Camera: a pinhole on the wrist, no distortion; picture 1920 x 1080 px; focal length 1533.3 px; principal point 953.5 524.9 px. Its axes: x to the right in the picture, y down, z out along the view. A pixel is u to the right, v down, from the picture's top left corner.
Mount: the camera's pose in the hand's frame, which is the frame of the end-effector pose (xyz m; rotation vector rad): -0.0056 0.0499 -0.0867 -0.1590 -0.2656 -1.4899
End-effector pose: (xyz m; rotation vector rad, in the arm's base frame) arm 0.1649 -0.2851 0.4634 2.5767 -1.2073 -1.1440
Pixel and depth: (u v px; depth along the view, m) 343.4 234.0 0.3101
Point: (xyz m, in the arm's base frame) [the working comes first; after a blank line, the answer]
In the camera's frame: -0.1234 -0.0588 0.3101

-0.1447 -0.3488 0.4827
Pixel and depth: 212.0 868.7 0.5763
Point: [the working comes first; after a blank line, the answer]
In the camera's frame: -0.2787 0.1292 0.5763

-0.3754 -0.5670 0.3110
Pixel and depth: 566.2 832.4 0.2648
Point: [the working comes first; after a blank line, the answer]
In the camera's frame: -0.0669 0.0531 0.2648

-0.0452 -0.3956 0.4073
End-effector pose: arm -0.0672 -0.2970 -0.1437 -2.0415 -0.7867 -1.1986
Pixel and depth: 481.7 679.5 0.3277
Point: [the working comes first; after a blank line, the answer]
In the camera's frame: -0.1008 0.0330 0.3277

0.2144 -0.2891 -0.2771
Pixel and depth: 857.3 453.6 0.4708
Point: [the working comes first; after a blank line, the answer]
In the camera's frame: -0.0295 -0.0219 0.4708

0.2428 -0.1608 -0.3834
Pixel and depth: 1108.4 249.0 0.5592
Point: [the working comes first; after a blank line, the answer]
In the camera's frame: 0.0565 -0.1006 0.5592

0.2147 -0.0550 -0.4806
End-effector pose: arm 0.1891 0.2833 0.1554 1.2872 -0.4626 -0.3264
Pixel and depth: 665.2 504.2 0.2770
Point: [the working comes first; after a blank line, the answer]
In the camera's frame: -0.0521 -0.0037 0.2770

0.0731 0.2052 0.3527
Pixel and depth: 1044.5 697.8 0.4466
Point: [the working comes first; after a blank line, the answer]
In the camera's frame: 0.0265 0.0504 0.4466

0.0188 0.0194 0.3734
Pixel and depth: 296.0 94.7 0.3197
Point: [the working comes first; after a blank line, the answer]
In the camera's frame: -0.1371 -0.0897 0.3197

-0.0166 0.2614 0.4251
